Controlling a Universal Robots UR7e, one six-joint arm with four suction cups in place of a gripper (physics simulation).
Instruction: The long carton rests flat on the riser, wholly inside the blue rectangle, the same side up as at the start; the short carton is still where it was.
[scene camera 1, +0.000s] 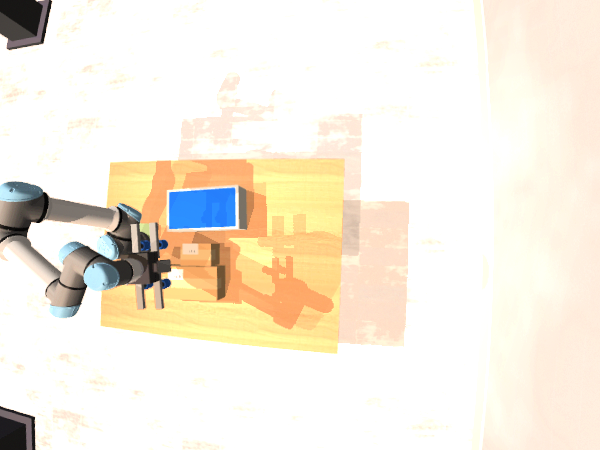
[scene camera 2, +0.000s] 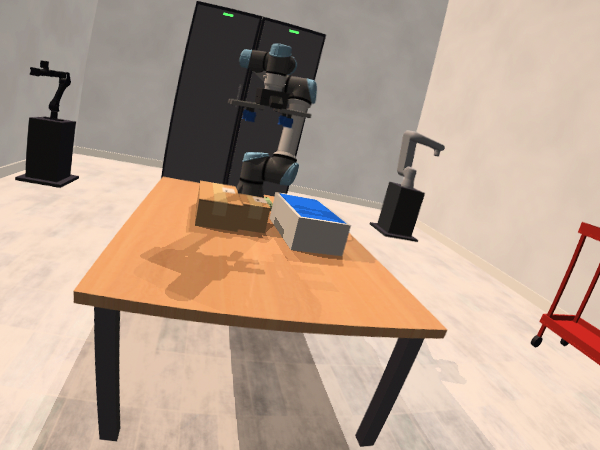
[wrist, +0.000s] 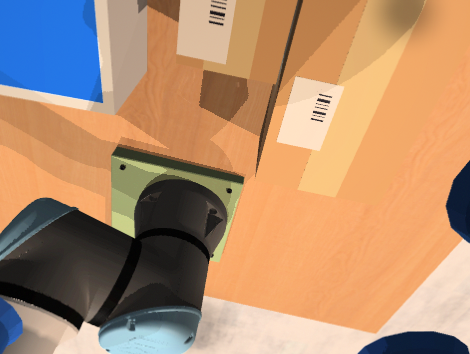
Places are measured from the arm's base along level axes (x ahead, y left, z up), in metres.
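Where they show: hand at its tool point: (scene camera 2: 266, 122) (wrist: 195, 265); arm's base at its link origin: (wrist: 182, 213).
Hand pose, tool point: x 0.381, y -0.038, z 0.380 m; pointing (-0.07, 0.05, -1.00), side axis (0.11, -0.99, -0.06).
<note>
Things, the pixels of their top centre, and the offset from my tool point. Level surfaces: height alone.
- long carton at its top centre: (wrist: 365, 76) (scene camera 2: 219, 191) (scene camera 1: 185, 283) dy -0.118, dx -0.050, dz -0.299 m
- short carton at its top centre: (scene camera 2: 254, 200) (scene camera 1: 195, 254) dy +0.018, dx -0.008, dz -0.299 m
- white riser at its top centre: (scene camera 2: 309, 207) (scene camera 1: 201, 208) dy +0.234, dx +0.019, dz -0.279 m
- blue rectangle at its top centre: (scene camera 2: 309, 207) (scene camera 1: 201, 208) dy +0.234, dx +0.019, dz -0.279 m
- table at its surface level: dz -0.399 m
The long carton (scene camera 1: 197, 286) (scene camera 2: 215, 215) (wrist: 395, 115) lies flat on the table, label up. The short carton (scene camera 1: 204, 257) (scene camera 2: 254, 217) (wrist: 267, 40) lies close beside it, between it and the riser, label up. The white riser (scene camera 1: 242, 207) (scene camera 2: 320, 237) (wrist: 127, 55) carries the blue rectangle (scene camera 1: 200, 210) (scene camera 2: 310, 207) (wrist: 45, 45) on top, with no carton on it. My gripper (scene camera 1: 155, 265) (scene camera 2: 267, 118) is open and holds nothing, high above the table. In scene camera 1 it covers the long carton's near end. Parts of its blue cups show at the wrist view's edges.
The arm's green base plate (wrist: 122, 187) is on the table (scene camera 1: 300, 180) (scene camera 2: 350, 300), near the cartons' label ends. Tall black cabinets (scene camera 2: 200, 100) stand behind the arm. Pedestals with small arms stand on both sides, and a red cart (scene camera 2: 590, 230) stands at the right.
</note>
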